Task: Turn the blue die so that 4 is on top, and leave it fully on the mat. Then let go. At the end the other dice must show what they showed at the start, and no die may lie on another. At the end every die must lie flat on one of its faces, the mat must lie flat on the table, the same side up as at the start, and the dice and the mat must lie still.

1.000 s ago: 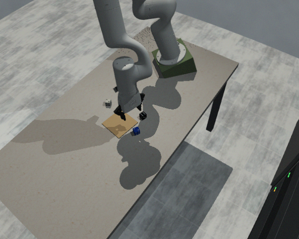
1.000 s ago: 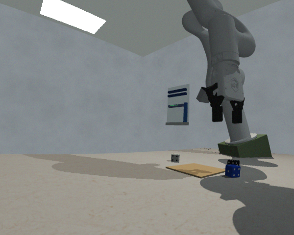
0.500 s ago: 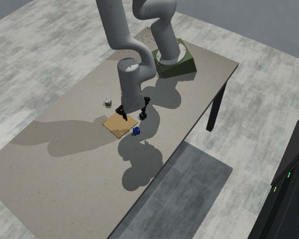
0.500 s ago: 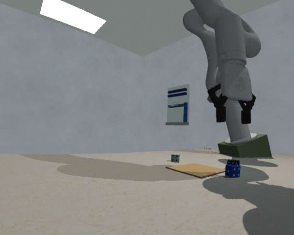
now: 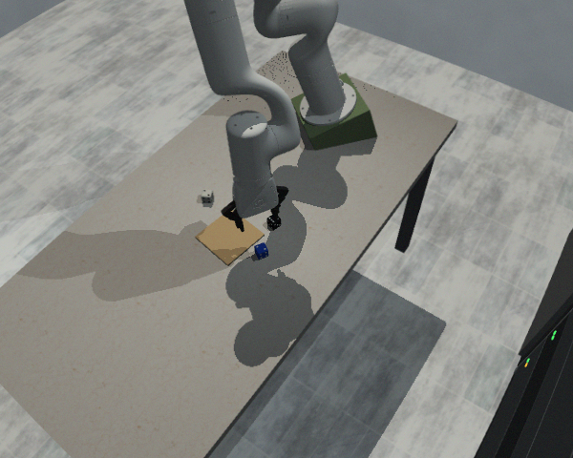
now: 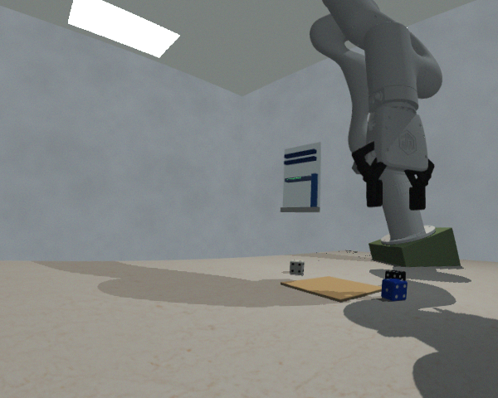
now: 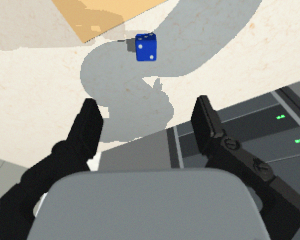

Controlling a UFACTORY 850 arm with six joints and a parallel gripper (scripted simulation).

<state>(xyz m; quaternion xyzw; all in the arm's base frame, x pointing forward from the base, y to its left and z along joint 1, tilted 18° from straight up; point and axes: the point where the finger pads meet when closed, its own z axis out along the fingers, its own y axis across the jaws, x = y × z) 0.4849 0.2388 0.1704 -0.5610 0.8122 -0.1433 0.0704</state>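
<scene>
My gripper is now 140 mm above the blue die. The rest, counted from my hand: white die: 260 mm to the right, 140 mm below, 30 mm behind; black die: 140 mm below, 100 mm behind, 40 mm to the right; tan mat: 150 mm below, 110 mm to the right, 20 mm ahead.
</scene>
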